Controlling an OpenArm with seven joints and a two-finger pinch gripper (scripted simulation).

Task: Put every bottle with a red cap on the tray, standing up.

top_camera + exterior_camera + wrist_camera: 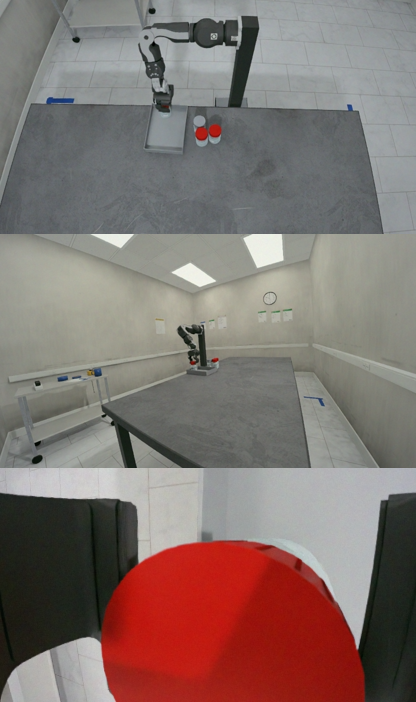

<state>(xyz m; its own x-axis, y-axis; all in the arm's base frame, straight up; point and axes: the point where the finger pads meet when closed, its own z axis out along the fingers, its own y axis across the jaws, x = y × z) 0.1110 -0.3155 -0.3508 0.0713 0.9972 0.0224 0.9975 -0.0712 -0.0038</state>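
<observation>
Right now the grey tray is 9 cm ahead of my hand and 8 cm below it. The rest, counted from my hand: grey-capped bottle 9 cm ahead, 16 cm to the left, 5 cm below.
</observation>
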